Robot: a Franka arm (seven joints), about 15 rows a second.
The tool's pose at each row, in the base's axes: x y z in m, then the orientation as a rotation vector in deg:
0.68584, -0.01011, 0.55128, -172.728, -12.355, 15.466
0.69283, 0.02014, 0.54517, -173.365, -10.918, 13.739
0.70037, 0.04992, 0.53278, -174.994, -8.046, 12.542
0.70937, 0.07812, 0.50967, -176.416, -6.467, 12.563
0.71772, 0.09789, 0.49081, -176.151, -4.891, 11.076
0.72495, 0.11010, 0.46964, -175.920, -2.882, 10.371
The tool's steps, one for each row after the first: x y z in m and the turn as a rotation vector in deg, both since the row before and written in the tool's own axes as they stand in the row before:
0.01239, -0.02813, 0.00753, -0.395, 1.186, 0.939
0.01319, -0.02716, 0.01362, -1.279, 0.870, 1.993
0.01480, -0.02532, 0.02346, -1.277, 0.031, 1.155
0.01239, -0.01803, 0.01838, 0.448, 0.991, 0.958
0.01049, -0.01046, 0.02074, 0.384, 0.495, 1.264

